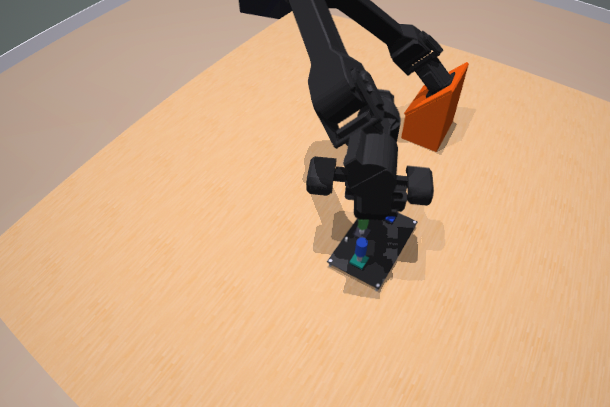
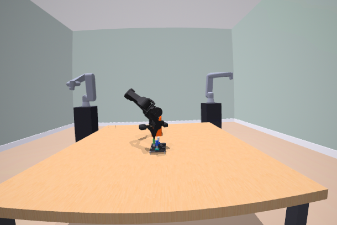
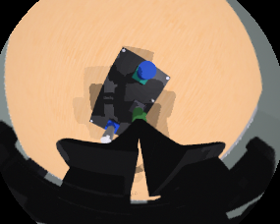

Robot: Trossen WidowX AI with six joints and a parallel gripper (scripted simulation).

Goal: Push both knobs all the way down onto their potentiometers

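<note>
My gripper tip is 10 mm above the green knob. The rest, counted from my gripper tip: blue potentiometer (60 mm behind, 30 mm to the left, 30 mm below).
</note>
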